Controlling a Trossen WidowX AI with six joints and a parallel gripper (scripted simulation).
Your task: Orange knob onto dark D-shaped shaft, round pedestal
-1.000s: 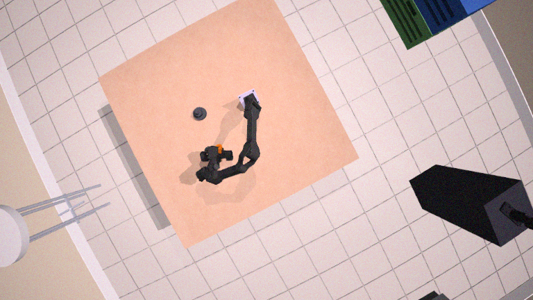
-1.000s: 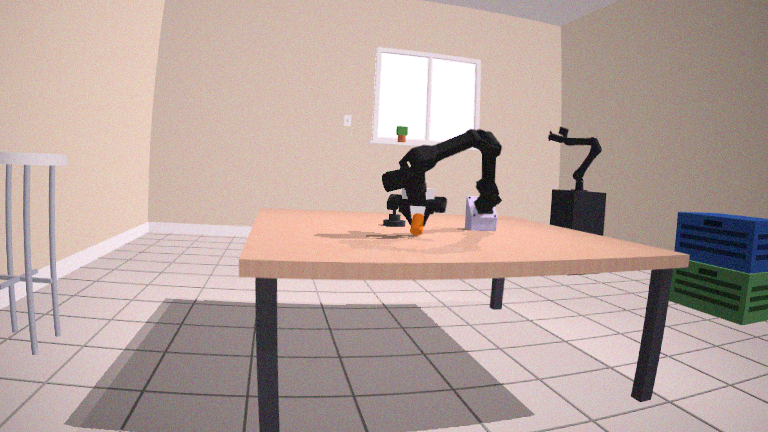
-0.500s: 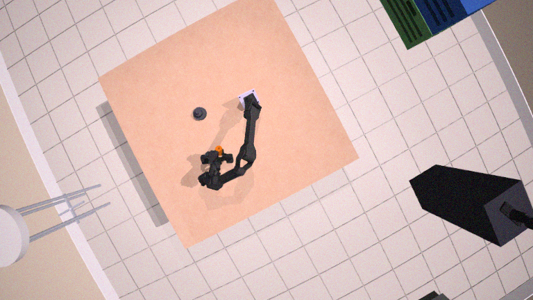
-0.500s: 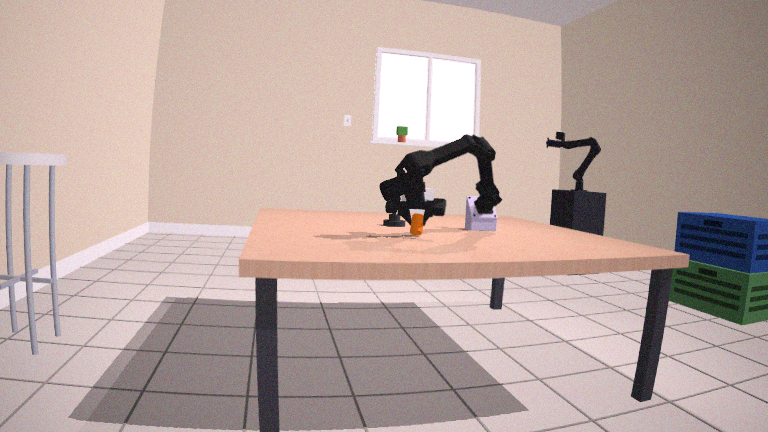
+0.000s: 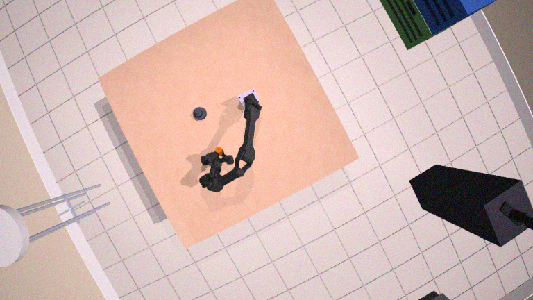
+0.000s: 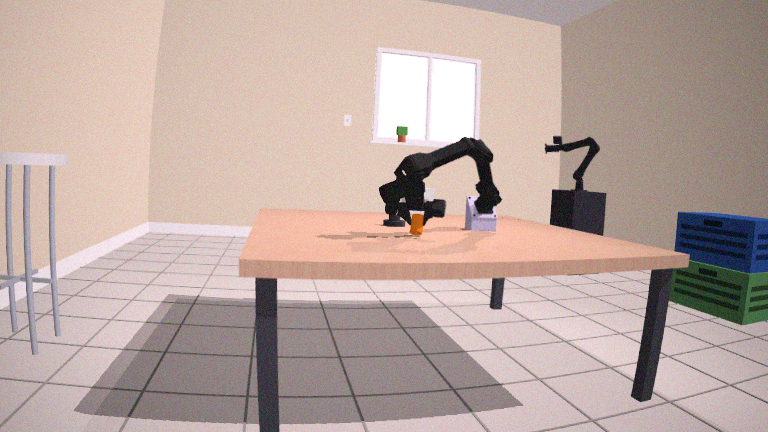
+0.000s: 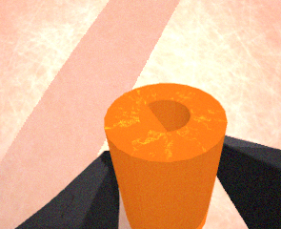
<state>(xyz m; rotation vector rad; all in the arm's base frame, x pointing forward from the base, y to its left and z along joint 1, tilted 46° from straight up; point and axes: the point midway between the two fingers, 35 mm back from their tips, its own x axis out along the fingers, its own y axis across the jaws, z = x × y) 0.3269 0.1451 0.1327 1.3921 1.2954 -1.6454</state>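
My gripper tip is 10 mm to the right of the orange knob. From my gripper tip the other things lie so: round pedestal (10 mm ahead, 270 mm to the right).
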